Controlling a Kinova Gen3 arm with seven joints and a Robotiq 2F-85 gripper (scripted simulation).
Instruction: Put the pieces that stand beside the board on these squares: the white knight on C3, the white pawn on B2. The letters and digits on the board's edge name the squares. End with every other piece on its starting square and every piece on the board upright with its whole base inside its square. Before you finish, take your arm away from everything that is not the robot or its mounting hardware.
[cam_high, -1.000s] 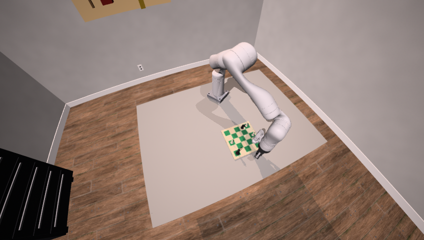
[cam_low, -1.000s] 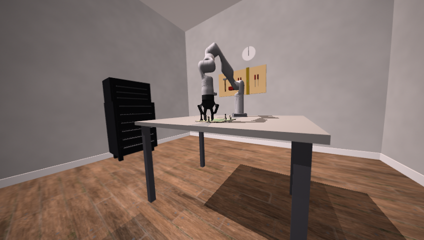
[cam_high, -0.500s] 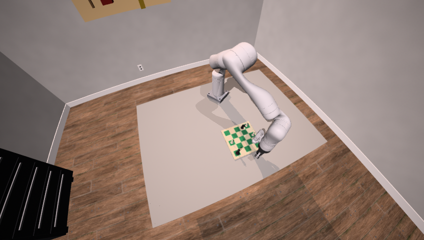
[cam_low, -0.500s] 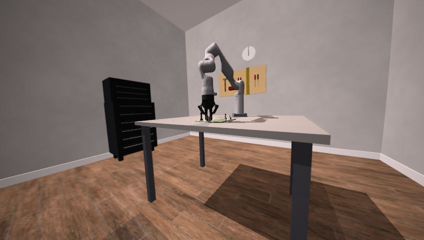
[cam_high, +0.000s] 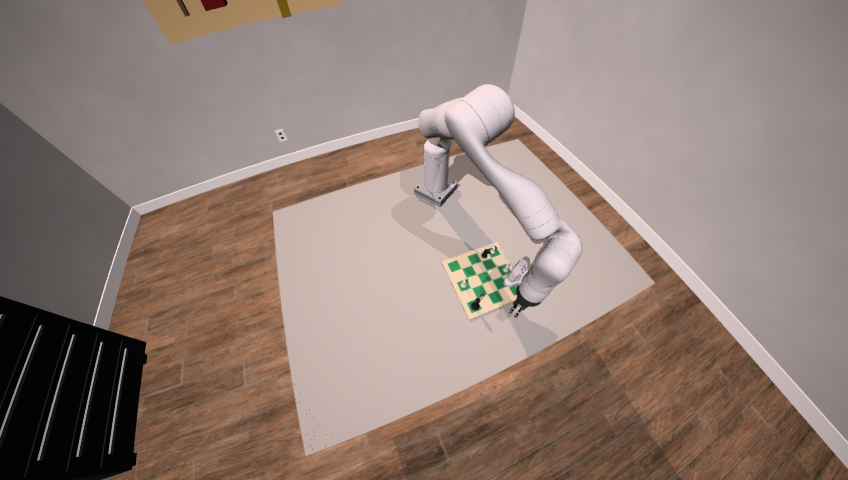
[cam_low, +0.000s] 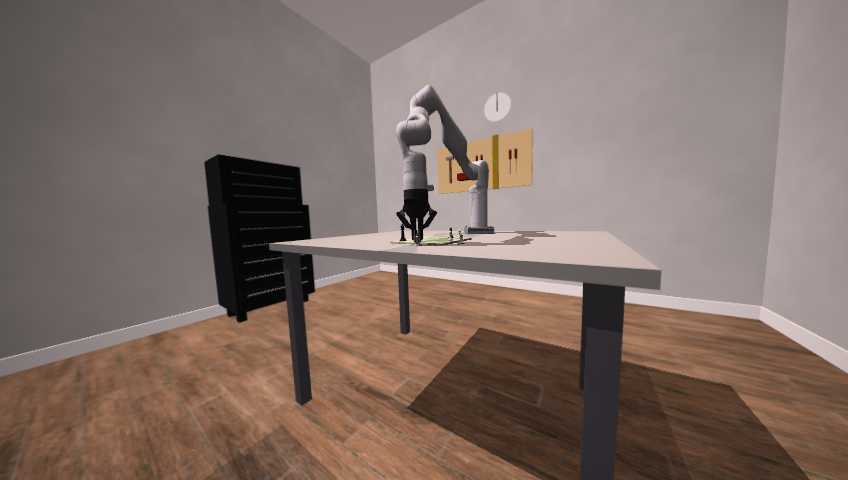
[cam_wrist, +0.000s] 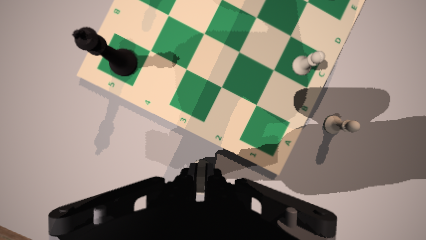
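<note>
The cream chessboard lies 140 mm behind my hand, 30 mm below it and 20 mm to the right of it. Round my hand: tall cream piece (20 mm below).
</note>
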